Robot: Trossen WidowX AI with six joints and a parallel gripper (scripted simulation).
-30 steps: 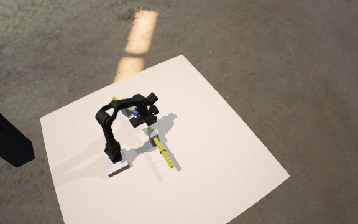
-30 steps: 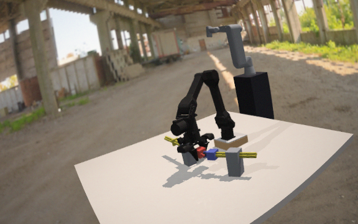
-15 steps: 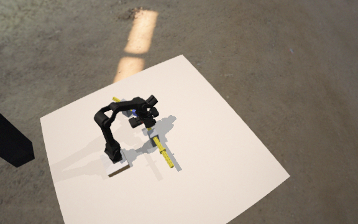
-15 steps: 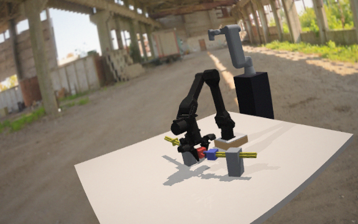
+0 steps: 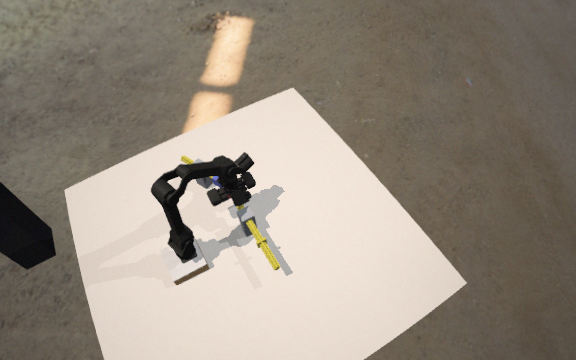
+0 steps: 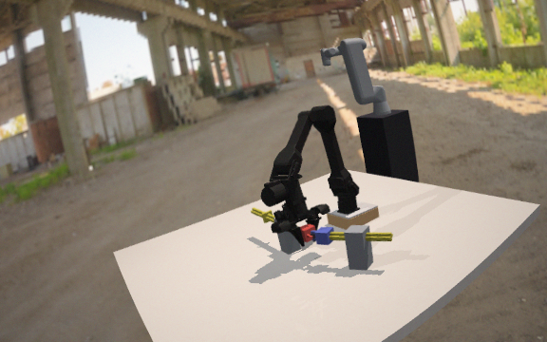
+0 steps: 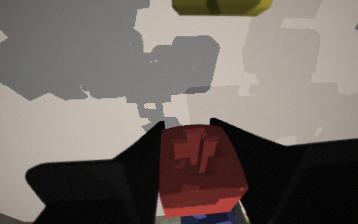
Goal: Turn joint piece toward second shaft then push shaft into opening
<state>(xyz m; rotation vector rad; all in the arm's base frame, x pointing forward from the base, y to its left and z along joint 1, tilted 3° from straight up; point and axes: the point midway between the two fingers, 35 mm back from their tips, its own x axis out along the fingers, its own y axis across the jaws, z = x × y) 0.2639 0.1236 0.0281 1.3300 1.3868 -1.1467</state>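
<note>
Now: gripper tip 4 cm below the red square joint piece and 1 cm to the right of it.
</note>
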